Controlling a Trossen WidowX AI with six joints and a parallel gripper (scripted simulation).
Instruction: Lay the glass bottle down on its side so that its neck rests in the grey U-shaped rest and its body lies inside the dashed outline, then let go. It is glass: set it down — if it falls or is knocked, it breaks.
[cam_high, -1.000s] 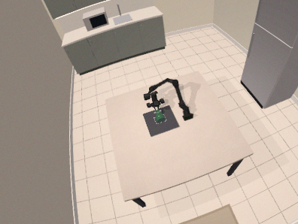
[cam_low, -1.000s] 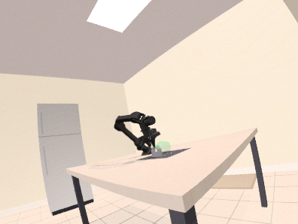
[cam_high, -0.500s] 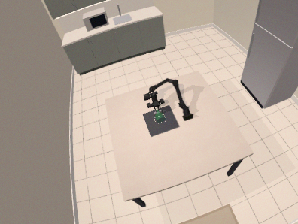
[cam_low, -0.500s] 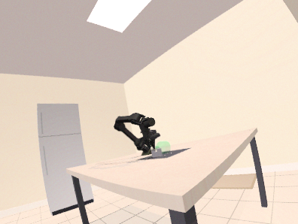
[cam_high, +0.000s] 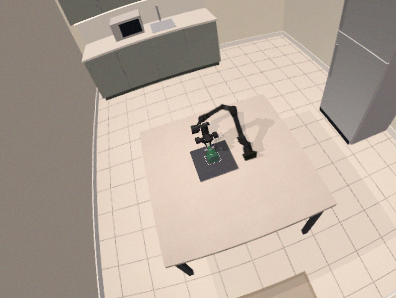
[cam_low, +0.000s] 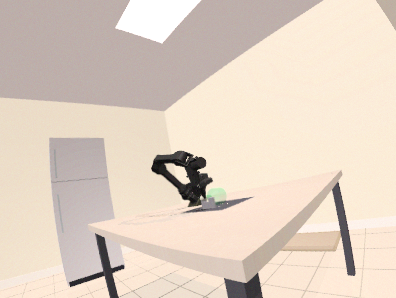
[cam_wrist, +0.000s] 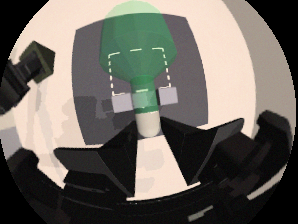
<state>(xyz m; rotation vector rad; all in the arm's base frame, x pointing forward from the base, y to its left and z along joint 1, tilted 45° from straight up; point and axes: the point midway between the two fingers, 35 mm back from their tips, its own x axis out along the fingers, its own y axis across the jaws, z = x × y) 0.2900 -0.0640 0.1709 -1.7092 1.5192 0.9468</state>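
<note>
Right now the dark grey mat is 1 cm behind my gripper tip, 11 cm to the left of it and 6 cm below it. From my gripper tip the other things lie so: green glass bottle: 5 cm to the left.
</note>
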